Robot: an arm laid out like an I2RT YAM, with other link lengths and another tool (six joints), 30 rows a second.
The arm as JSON. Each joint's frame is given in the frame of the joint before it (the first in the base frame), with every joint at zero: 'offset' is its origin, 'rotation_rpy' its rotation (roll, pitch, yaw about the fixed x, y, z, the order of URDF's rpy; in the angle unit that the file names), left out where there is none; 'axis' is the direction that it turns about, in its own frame. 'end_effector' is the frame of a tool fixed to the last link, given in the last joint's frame.
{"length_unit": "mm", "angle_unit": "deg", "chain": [
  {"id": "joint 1", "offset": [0.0, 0.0, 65.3], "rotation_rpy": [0.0, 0.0, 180.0], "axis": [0.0, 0.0, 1.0]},
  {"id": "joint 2", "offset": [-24.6, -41.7, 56.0], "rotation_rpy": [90.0, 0.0, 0.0], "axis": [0.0, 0.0, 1.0]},
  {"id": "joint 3", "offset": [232.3, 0.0, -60.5], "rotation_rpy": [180.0, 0.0, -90.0], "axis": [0.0, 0.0, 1.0]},
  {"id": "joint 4", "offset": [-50.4, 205.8, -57.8], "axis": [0.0, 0.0, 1.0]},
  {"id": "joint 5", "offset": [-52.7, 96.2, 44.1], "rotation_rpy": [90.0, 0.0, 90.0], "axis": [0.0, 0.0, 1.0]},
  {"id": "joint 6", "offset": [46.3, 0.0, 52.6], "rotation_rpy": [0.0, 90.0, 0.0], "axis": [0.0, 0.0, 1.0]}
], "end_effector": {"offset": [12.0, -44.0, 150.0], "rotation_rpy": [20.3, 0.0, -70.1]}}
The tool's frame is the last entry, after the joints.
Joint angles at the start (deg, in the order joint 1, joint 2, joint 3, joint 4, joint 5, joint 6): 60.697, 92.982, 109.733, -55.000, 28.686, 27.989
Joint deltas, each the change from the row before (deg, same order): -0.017, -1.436, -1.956, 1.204, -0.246, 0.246; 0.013, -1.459, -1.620, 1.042, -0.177, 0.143; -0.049, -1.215, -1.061, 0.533, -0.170, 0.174; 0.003, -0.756, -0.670, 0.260, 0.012, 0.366; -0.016, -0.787, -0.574, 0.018, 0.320, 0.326; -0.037, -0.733, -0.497, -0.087, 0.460, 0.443; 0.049, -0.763, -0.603, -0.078, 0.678, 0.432; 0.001, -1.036, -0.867, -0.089, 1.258, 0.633; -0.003, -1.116, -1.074, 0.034, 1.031, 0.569; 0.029, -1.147, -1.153, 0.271, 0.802, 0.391; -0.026, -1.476, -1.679, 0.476, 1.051, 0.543; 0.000, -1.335, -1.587, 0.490, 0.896, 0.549; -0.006, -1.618, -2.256, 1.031, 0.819, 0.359
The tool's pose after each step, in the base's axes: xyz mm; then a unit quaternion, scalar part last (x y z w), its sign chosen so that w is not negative. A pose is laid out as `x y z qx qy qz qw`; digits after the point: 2 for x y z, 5 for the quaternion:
285.42 366.29 310.90 0.64486 0.68178 0.34374 0.03431
283.33 363.83 314.22 0.64380 0.67933 0.35087 0.03054
281.61 360.93 317.64 0.64345 0.67685 0.35651 0.02723
280.63 358.80 319.57 0.64463 0.67394 0.36004 0.02479
280.18 355.28 321.55 0.64685 0.67028 0.36288 0.02503
280.23 351.26 323.37 0.65021 0.66557 0.36548 0.02591
280.18 346.99 324.76 0.65375 0.66072 0.36778 0.02825
281.28 340.02 326.60 0.66009 0.65222 0.37113 0.03387
281.75 333.47 327.74 0.66540 0.64485 0.37410 0.03820
281.59 328.02 329.18 0.66879 0.63890 0.37792 0.04123
281.86 320.80 330.05 0.67373 0.63071 0.38241 0.04540
281.89 314.57 330.46 0.67807 0.62329 0.38651 0.04840
281.64 308.48 329.78 0.68121 0.61663 0.39125 0.05141

